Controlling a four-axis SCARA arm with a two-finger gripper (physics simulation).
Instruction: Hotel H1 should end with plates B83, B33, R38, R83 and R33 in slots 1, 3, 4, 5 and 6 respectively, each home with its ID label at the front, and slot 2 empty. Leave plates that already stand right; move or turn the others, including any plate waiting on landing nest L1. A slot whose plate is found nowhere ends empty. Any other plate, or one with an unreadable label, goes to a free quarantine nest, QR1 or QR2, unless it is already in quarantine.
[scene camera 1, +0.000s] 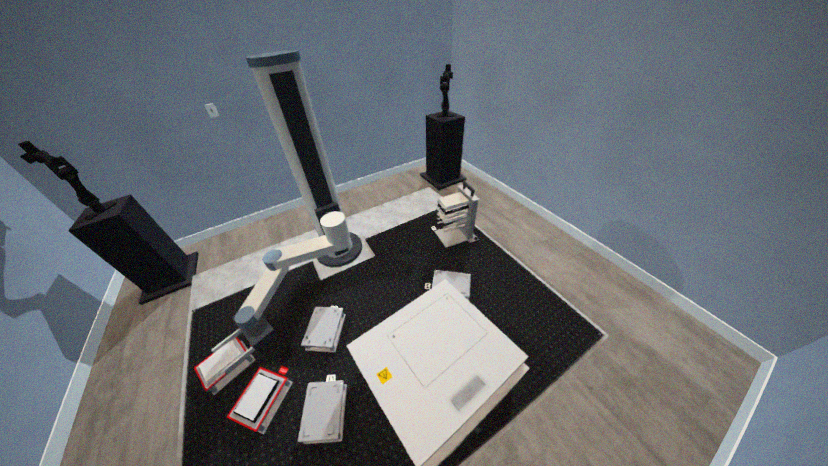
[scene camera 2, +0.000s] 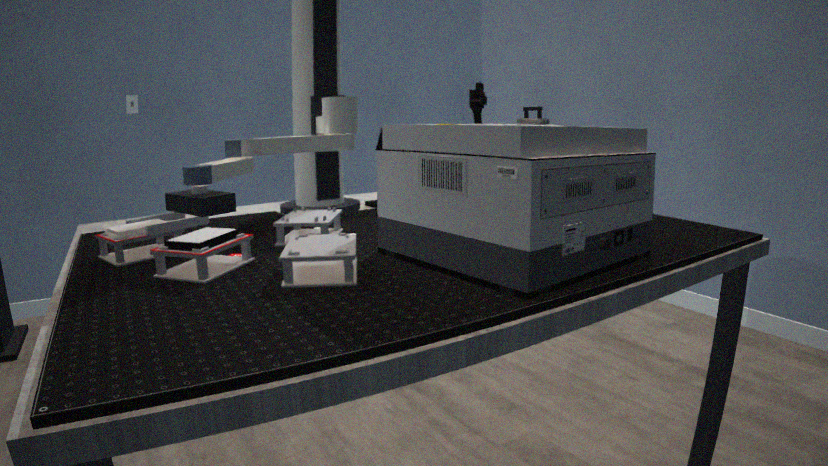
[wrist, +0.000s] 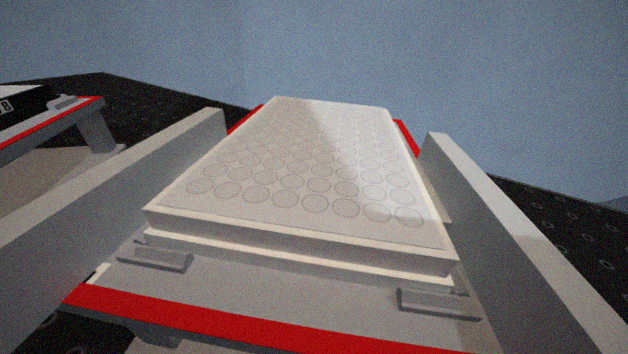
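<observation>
My gripper (scene camera 1: 220, 361) (scene camera 2: 141, 224) (wrist: 320, 137) is shut on a white plate (scene camera 1: 221, 365) (scene camera 2: 123, 231) (wrist: 310, 192). The plate is level, low over the outer red-rimmed nest (scene camera 1: 199, 378) (scene camera 2: 118, 238) (wrist: 250, 327), with corner tabs close to its near end. I cannot tell whether it touches the nest. No label shows on its visible end. A black plate with a white top (scene camera 1: 256, 396) (scene camera 2: 202, 237) (wrist: 25, 114) rests on the other red-rimmed nest (scene camera 1: 242, 424) (scene camera 2: 173, 250); its label is partly visible. Hotel H1 (scene camera 1: 472, 215) stands far right with several plates, labels unreadable.
Two grey nests (scene camera 1: 322, 327) (scene camera 1: 322, 409) stand between the red nests and a large white instrument (scene camera 1: 440, 347) (scene camera 2: 451, 196). Another grey nest (scene camera 1: 457, 281) is partly hidden behind the instrument. Black pedestals (scene camera 1: 136, 248) (scene camera 1: 444, 144) with small dark arms stand beyond the table.
</observation>
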